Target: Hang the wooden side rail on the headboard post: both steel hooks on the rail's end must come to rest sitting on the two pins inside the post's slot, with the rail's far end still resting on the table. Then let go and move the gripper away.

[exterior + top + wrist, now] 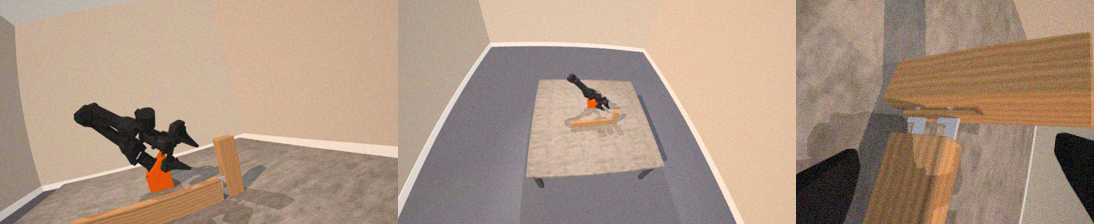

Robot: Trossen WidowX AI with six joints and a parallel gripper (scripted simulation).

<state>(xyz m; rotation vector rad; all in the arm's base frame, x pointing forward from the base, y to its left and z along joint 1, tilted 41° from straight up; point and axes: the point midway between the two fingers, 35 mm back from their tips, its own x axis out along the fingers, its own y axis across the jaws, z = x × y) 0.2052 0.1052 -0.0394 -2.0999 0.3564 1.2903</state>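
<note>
Now: gripper tip 70 mm short of the headboard post, 80 mm to the right of it and 50 mm above it.
</note>
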